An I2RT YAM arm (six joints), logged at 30 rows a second.
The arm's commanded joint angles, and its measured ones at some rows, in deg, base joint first. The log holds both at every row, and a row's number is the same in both.
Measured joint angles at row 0:
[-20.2 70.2 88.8 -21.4 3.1 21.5]
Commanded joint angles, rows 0 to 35:
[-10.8 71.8 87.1 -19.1 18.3 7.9]
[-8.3 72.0 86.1 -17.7 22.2 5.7]
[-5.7 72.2 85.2 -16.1 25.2 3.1]
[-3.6 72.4 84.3 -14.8 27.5 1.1]
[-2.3 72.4 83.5 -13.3 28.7 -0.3]
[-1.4 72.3 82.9 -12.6 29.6 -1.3]
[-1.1 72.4 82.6 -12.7 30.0 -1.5]
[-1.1 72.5 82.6 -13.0 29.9 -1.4]
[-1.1 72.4 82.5 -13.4 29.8 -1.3]
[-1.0 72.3 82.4 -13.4 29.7 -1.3]
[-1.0 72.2 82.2 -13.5 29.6 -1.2]
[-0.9 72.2 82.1 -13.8 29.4 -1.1]
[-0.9 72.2 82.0 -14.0 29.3 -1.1]
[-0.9 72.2 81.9 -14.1 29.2 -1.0]
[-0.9 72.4 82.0 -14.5 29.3 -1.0]
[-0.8 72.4 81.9 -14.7 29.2 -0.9]
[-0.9 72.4 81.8 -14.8 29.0 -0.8]
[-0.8 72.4 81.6 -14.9 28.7 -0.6]
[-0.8 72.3 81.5 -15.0 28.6 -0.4]
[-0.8 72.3 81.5 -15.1 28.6 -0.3]
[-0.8 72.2 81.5 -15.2 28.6 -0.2]
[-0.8 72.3 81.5 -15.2 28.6 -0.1]
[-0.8 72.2 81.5 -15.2 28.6 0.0]
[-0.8 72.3 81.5 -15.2 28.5 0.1]
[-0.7 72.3 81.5 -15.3 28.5 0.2]
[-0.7 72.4 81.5 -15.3 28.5 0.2]
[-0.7 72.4 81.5 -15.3 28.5 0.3]
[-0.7 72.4 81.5 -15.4 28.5 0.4]
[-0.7 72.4 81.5 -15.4 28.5 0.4]
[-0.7 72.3 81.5 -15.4 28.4 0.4]
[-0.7 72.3 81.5 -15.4 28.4 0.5]
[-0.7 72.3 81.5 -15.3 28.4 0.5]
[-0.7 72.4 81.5 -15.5 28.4 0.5]
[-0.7 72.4 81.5 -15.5 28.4 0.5]
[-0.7 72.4 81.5 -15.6 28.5 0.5]
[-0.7 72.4 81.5 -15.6 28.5 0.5]
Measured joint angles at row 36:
[-1.0 73.3 81.8 -15.4 27.5 0.3]
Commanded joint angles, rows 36 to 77:
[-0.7 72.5 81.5 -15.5 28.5 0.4]
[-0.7 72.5 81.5 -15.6 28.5 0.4]
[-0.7 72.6 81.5 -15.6 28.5 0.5]
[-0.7 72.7 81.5 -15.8 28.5 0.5]
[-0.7 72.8 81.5 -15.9 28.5 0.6]
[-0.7 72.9 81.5 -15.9 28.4 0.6]
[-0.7 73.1 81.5 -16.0 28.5 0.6]
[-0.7 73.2 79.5 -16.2 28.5 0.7]
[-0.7 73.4 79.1 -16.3 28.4 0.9]
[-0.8 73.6 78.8 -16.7 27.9 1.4]
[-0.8 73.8 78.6 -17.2 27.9 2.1]
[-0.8 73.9 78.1 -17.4 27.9 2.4]
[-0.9 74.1 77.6 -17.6 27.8 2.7]
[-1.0 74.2 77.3 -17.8 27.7 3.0]
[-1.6 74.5 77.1 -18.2 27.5 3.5]
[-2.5 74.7 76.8 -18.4 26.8 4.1]
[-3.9 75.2 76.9 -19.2 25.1 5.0]
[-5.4 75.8 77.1 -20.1 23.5 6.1]
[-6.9 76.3 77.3 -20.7 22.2 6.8]
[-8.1 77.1 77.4 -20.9 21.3 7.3]
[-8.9 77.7 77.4 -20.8 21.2 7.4]
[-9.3 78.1 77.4 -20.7 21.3 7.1]
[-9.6 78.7 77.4 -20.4 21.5 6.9]
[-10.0 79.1 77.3 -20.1 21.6 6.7]
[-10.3 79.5 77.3 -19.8 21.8 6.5]
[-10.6 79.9 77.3 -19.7 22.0 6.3]
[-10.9 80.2 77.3 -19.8 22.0 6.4]
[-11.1 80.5 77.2 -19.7 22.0 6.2]
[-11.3 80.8 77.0 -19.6 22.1 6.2]
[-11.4 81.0 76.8 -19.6 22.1 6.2]
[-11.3 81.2 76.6 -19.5 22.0 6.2]
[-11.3 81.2 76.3 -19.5 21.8 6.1]
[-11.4 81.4 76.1 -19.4 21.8 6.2]
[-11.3 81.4 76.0 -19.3 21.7 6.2]
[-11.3 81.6 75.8 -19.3 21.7 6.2]
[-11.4 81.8 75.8 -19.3 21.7 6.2]
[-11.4 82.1 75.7 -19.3 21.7 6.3]
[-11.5 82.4 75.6 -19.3 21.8 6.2]
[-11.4 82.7 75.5 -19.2 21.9 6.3]
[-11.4 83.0 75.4 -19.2 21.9 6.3]
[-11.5 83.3 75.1 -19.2 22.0 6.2]
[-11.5 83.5 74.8 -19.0 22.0 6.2]
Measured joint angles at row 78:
[-11.2 82.6 76.0 -19.3 22.0 5.4]
